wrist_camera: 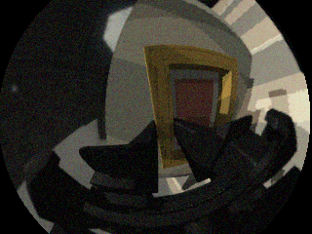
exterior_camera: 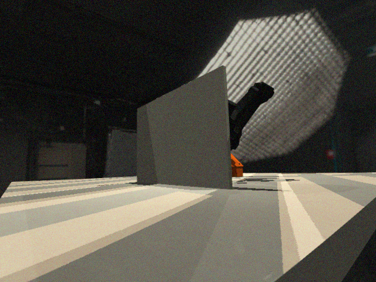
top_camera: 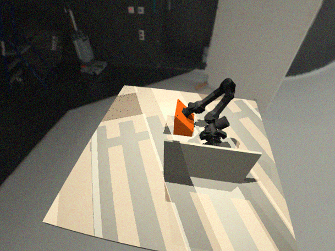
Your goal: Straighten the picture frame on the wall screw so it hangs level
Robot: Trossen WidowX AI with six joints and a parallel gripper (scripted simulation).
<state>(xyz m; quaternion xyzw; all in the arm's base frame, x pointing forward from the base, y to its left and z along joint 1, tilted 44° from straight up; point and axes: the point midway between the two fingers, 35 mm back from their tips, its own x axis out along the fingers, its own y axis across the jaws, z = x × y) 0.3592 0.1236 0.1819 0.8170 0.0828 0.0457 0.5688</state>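
My gripper tip is 50 mm above the picture frame and 20 mm to the left of it. The rest, counted from my gripper tip: wall panel 60 mm below, 20 mm ahead, 10 mm to the right.
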